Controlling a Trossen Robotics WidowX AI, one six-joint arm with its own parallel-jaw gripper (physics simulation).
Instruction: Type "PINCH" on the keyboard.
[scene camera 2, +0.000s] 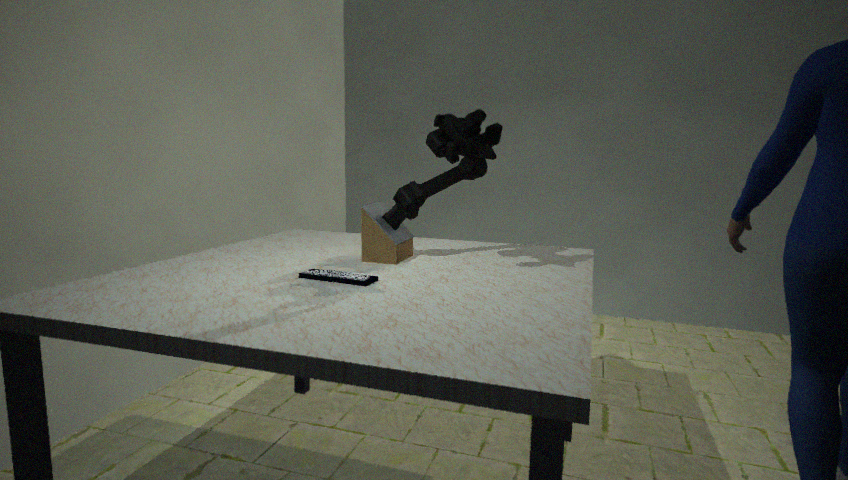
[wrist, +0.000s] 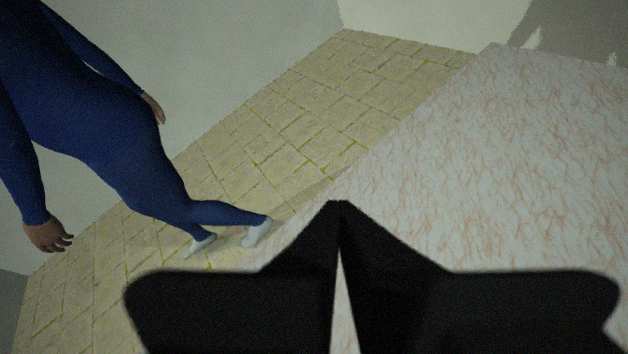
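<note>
A thin dark keyboard with pale keys lies flat on the table, in front of the arm's base, in the scene view. Its key letters are too small to read there, and it does not show in the wrist view. My gripper is shut, its two black fingertips meeting with nothing between them. In the scene view the black arm is raised and its gripper end is high above the table, well away from the keyboard; the fingers are hard to make out there.
The arm stands on a wooden wedge block behind the keyboard. The pale veined table has a dark edge. A person in blue stands on the tiled floor beyond the table's right side. Walls are behind.
</note>
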